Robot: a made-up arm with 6 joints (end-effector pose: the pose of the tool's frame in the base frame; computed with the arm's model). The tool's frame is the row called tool. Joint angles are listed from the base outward.
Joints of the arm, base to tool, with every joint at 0 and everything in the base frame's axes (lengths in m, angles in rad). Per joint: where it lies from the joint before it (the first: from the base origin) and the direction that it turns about. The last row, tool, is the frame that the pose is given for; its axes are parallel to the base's.
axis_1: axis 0 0 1 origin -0.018 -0.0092 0.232
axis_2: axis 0 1 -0.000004 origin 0.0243 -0.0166 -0.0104
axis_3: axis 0 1 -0.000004 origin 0.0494 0.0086 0.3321
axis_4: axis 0 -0.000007 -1 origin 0.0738 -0.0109 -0.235
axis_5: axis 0 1 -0.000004 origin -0.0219 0.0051 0.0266
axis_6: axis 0 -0.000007 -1 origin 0.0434 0.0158 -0.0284
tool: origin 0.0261 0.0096 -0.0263
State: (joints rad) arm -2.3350 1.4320 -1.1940 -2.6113 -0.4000 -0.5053
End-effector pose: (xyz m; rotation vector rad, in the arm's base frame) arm -0.2509 -0.2136 -0.0105 0.0509 -0.6290 0.7320
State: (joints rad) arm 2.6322 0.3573 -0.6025 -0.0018 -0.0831 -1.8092
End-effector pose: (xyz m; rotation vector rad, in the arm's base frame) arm -0.3198 0.1306 0.2831 -0.1515 0.3476 -1.8213
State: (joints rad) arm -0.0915 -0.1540 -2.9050 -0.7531 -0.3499 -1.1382
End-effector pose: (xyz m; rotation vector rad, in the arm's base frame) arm -0.0409 0.0368 0.8064 2.3745 1.5706 -0.0184
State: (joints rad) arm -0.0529 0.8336 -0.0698 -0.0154 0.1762 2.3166
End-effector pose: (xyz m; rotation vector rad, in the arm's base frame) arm 0.1524 -0.0419 0.1631 -1.0632 0.5056 -2.1399
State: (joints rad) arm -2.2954 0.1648 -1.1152 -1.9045 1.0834 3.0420
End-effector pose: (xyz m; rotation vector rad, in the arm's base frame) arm -0.3304 -0.2414 0.4653 1.7328 0.5699 1.6955
